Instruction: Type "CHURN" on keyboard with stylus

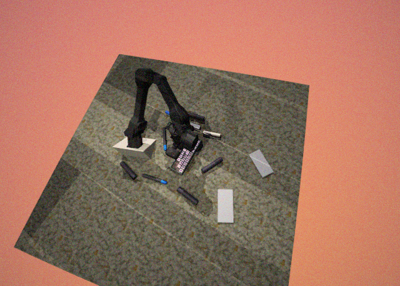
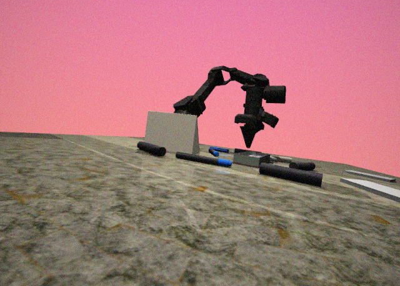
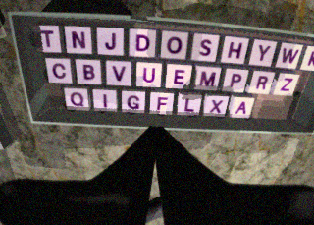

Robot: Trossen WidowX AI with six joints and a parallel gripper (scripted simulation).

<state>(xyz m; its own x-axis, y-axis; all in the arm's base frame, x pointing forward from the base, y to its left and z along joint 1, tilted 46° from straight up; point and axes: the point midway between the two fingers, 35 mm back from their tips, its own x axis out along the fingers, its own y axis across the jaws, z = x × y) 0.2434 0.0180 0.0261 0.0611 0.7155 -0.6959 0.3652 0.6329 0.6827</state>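
Right now the blue stylus is 70 mm behind my gripper tip, 190 mm to the left of it and 30 mm below it. The rest, counted from my gripper tip: white cylinder: 140 mm ahead, 100 mm to the left, 30 mm below; then grey block: 40 mm ahead, 140 mm to the left, 40 mm below.
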